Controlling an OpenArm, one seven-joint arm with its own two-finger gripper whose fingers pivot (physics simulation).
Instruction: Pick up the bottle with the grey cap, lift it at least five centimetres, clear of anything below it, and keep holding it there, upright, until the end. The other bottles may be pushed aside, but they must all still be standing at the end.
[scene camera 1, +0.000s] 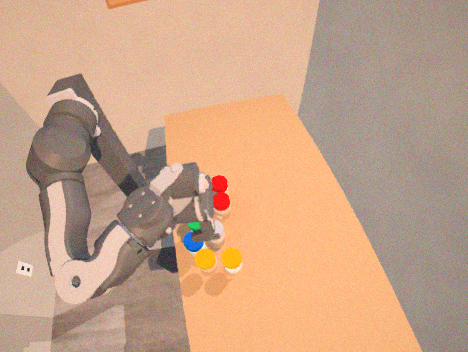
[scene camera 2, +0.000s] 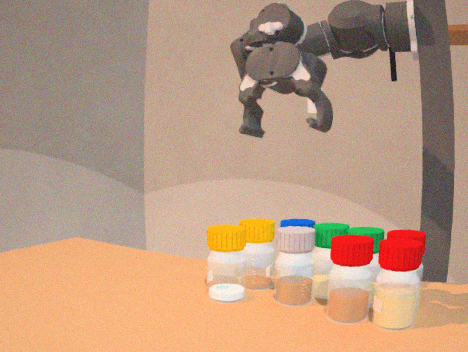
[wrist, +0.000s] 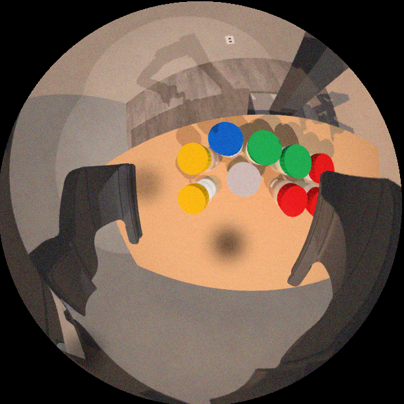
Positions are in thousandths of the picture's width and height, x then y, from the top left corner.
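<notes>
Visible: a green-capped bottle (scene camera 2: 696, 661); a blue-capped bottle (wrist: 558, 343); a grey-capped bottle, at (scene camera 2: 629, 760) and also at (wrist: 603, 444). The gripper appears at (scene camera 2: 606, 379), at (scene camera 1: 443, 615) and at (wrist: 516, 536).
</notes>
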